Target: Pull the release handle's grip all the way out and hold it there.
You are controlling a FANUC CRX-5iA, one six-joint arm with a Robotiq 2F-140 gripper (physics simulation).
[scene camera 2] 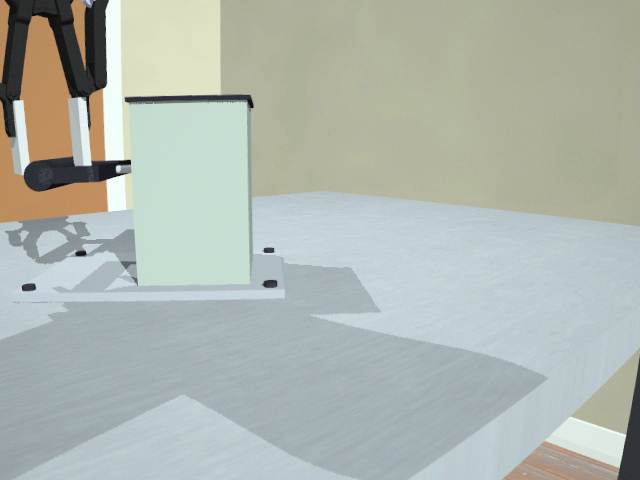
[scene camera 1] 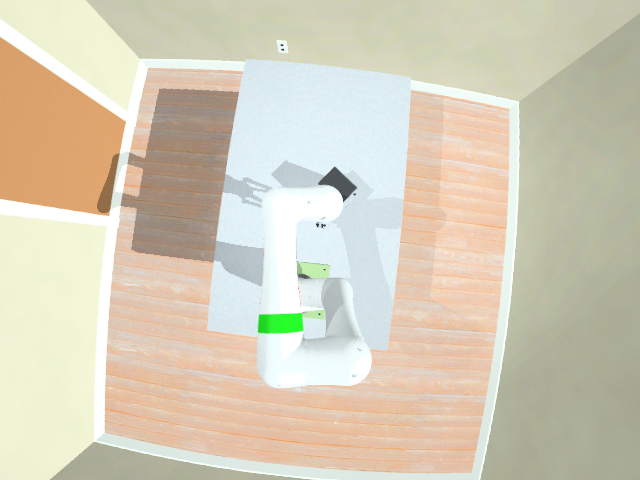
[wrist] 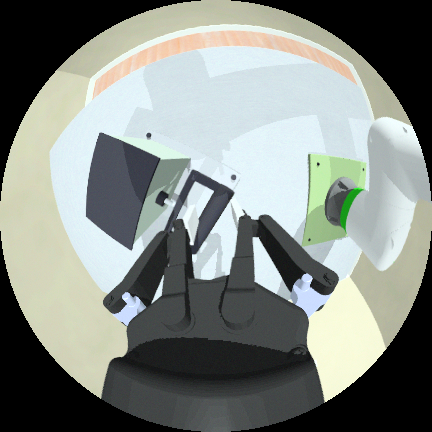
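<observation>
The release handle's grip (scene camera 2: 40, 176) (wrist: 215, 214) is the outer bar of a dark, open rectangular frame. The frame projects from the pale green housing (scene camera 2: 191, 196) (wrist: 172, 152), which has a dark top (scene camera 1: 337, 181). A light rod (scene camera 2: 123, 168) shows between frame and housing. My gripper (scene camera 2: 51, 168) (wrist: 213, 209) is partly open, with nothing clamped. Its white fingertips straddle the grip from above: one is at the frame's opening, the other at the grip's outer side. The tips are near the height of the grip's top; contact cannot be told. In scene camera 1 the arm hides most of the gripper and handle.
The housing stands on a pale base plate (scene camera 2: 155, 295) with dark bolts, on the light table (scene camera 1: 320, 113) (scene camera 2: 465, 310). The white arm (scene camera 1: 279, 258) (wrist: 395, 200) reaches over the table from its green mounting plate (scene camera 1: 316, 269) (wrist: 317, 200).
</observation>
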